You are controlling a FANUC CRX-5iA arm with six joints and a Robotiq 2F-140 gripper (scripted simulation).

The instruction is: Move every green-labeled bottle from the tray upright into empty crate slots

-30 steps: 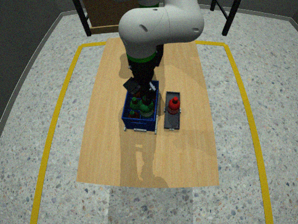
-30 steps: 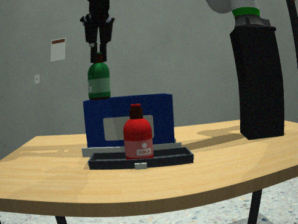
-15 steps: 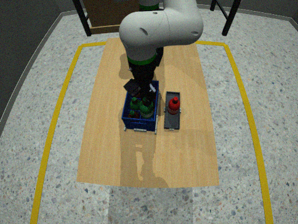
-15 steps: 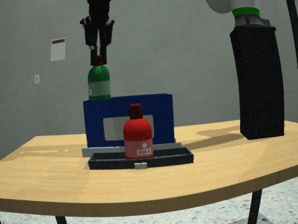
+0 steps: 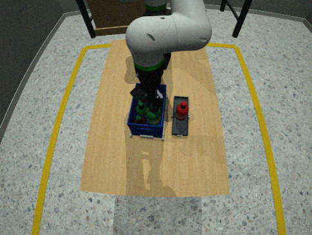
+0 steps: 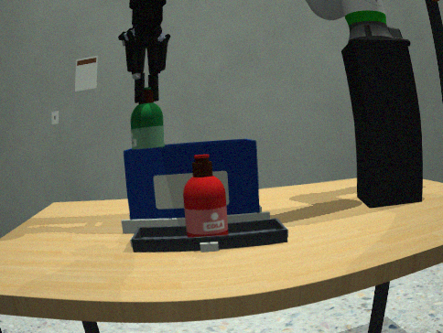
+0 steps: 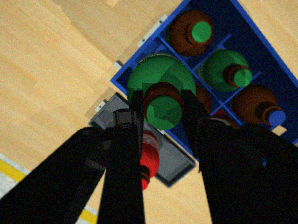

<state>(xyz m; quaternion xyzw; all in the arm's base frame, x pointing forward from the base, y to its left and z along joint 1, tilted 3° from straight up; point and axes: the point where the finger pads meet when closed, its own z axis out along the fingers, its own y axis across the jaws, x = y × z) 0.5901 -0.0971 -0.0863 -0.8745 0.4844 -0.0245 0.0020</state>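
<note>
My gripper is now 22 cm above the blue crate, 10 cm past it and 2 cm to the left of it. From my hand the other things lie so: red cola bottle: 22 cm below, 18 cm to the left, 7 cm behind; then tray: 30 cm below, 17 cm to the left, 7 cm behind.
</note>
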